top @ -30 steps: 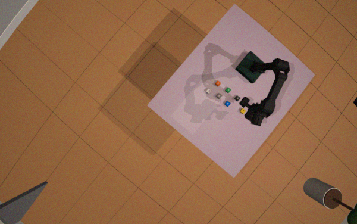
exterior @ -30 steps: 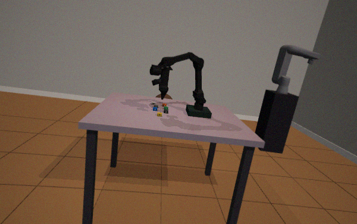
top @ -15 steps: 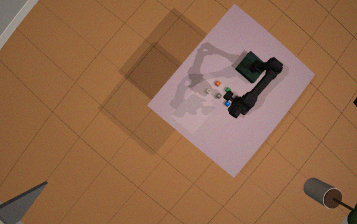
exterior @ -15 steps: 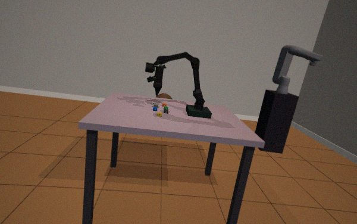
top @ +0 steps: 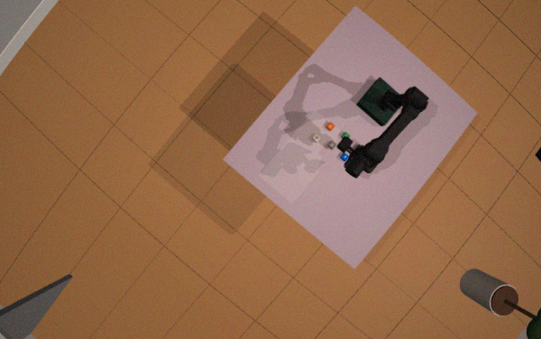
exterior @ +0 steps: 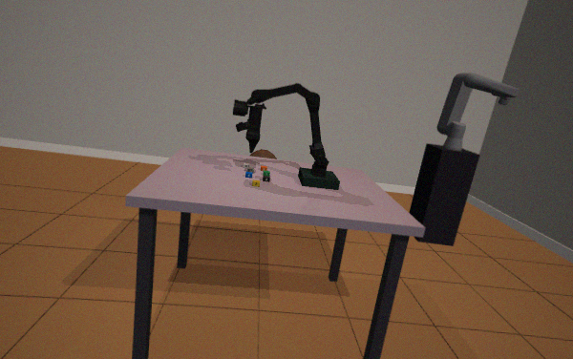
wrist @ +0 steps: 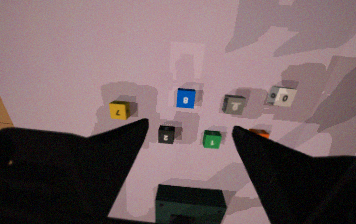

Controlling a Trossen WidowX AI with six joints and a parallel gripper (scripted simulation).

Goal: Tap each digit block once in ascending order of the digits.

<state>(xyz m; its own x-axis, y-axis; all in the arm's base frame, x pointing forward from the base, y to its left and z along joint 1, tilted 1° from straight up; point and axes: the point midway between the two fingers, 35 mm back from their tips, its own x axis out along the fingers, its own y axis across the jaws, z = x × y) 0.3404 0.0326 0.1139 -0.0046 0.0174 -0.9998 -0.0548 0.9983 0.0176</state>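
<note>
Right now the white block is 20 mm ahead of my gripper tip, 170 mm to the right of it and 110 mm below it. The rest, counted from my gripper tip: blue block: 110 mm below; then grey block: 90 mm to the right, 110 mm below; then dark block: 90 mm behind, 30 mm to the left, 110 mm below.
</note>
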